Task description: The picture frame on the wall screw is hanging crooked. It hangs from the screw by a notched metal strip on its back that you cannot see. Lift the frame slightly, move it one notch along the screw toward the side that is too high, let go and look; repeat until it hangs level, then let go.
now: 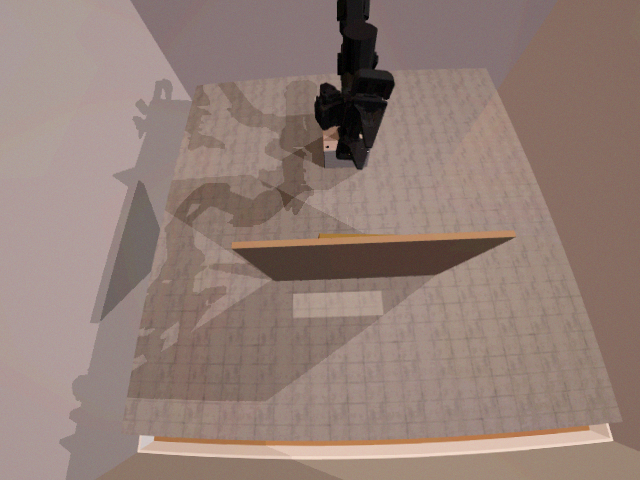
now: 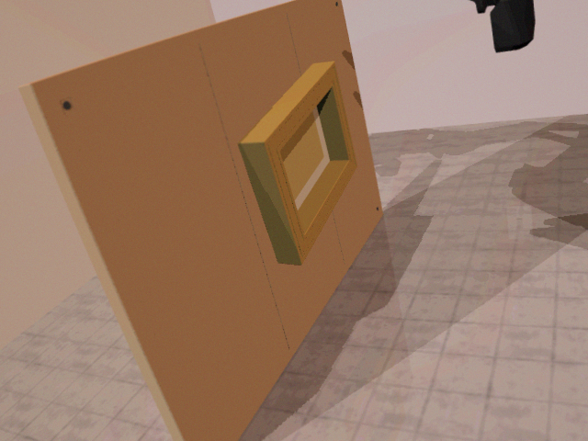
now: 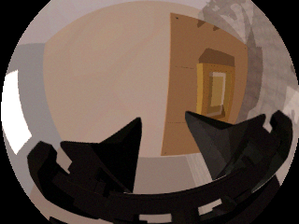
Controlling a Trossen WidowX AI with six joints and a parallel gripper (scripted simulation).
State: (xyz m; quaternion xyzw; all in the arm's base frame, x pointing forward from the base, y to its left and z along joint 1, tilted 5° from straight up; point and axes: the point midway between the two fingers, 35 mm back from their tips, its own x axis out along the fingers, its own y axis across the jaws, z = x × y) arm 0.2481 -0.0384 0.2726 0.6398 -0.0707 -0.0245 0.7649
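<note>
Now: the golden picture frame 170 mm below my gripper tip, 120 mm ahead of it and 20 mm to the right of it. Round my gripper tip: brown wall board 190 mm below, 130 mm ahead, 10 mm to the right.
</note>
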